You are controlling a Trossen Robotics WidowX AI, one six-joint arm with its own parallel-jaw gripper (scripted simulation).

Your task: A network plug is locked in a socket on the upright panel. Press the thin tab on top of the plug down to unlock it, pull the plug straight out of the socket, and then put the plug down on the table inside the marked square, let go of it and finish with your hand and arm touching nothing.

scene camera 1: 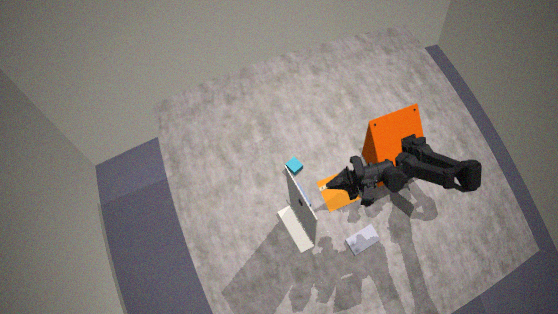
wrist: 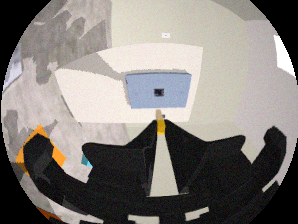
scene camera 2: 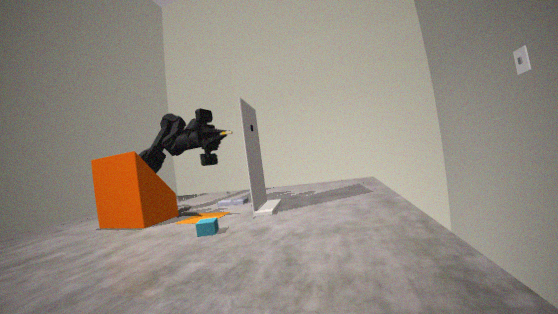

Scene:
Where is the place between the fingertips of my gripper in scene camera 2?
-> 226, 132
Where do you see an upright white panel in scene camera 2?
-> At 260, 205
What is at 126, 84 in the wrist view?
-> An upright white panel.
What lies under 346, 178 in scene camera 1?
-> My gripper.

